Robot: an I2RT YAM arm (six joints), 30 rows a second.
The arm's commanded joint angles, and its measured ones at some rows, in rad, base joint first. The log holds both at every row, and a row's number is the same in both.
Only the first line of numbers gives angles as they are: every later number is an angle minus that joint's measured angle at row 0.
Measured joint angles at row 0: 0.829 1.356 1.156 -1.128 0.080 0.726
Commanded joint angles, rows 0 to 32: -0.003 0.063 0.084 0.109 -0.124 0.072; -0.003 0.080 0.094 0.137 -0.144 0.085; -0.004 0.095 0.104 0.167 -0.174 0.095; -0.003 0.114 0.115 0.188 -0.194 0.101; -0.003 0.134 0.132 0.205 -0.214 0.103; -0.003 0.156 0.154 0.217 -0.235 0.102; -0.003 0.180 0.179 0.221 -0.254 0.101; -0.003 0.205 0.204 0.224 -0.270 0.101; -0.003 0.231 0.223 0.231 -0.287 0.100; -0.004 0.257 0.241 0.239 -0.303 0.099; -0.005 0.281 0.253 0.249 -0.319 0.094; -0.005 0.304 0.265 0.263 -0.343 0.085; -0.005 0.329 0.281 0.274 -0.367 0.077; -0.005 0.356 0.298 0.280 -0.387 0.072; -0.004 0.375 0.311 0.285 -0.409 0.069; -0.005 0.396 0.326 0.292 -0.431 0.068; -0.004 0.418 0.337 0.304 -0.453 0.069; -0.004 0.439 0.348 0.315 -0.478 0.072; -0.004 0.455 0.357 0.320 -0.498 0.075; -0.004 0.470 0.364 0.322 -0.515 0.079; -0.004 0.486 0.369 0.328 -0.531 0.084; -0.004 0.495 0.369 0.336 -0.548 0.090; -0.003 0.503 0.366 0.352 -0.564 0.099; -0.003 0.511 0.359 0.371 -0.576 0.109; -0.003 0.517 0.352 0.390 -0.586 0.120; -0.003 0.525 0.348 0.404 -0.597 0.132; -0.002 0.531 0.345 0.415 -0.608 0.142; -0.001 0.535 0.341 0.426 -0.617 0.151; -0.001 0.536 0.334 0.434 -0.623 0.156; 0.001 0.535 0.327 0.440 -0.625 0.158; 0.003 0.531 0.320 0.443 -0.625 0.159; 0.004 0.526 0.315 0.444 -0.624 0.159; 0.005 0.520 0.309 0.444 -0.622 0.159
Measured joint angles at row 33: 0.001 0.527 0.326 0.402 -0.594 0.137
